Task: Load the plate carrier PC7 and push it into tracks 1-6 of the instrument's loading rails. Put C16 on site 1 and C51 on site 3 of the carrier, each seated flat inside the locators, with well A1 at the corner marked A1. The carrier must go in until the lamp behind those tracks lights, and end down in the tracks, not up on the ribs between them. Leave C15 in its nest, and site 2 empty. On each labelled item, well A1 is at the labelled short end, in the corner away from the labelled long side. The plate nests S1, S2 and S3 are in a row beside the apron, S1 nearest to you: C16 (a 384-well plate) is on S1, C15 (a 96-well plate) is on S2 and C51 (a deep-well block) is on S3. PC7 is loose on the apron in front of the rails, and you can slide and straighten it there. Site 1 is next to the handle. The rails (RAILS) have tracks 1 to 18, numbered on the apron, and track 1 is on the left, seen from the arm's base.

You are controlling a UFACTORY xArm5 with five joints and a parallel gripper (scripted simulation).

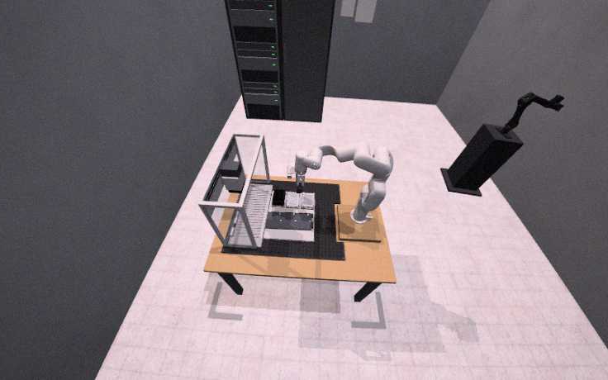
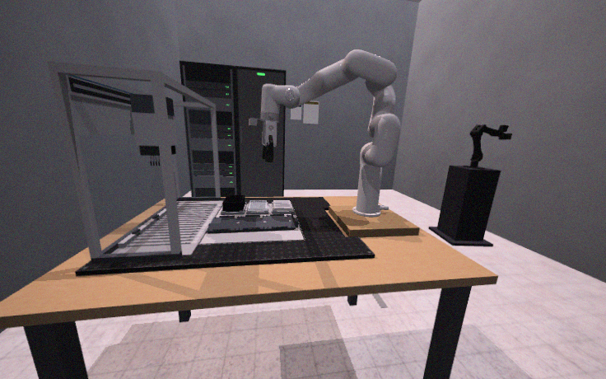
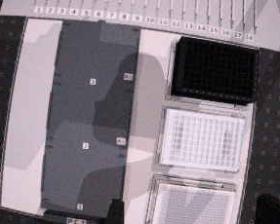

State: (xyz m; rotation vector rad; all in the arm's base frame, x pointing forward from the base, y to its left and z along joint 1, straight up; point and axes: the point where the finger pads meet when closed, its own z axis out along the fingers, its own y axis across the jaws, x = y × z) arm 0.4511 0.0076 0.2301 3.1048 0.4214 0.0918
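Right now my hand is 23 cm above the 96-well plate C15, 6 cm to the left of it and 5 cm short of it. Round my hand: post: 37 cm to the left, 21 cm ahead; then grey plate carrier PC7: 23 cm below, 12 cm to the left, 4 cm ahead.
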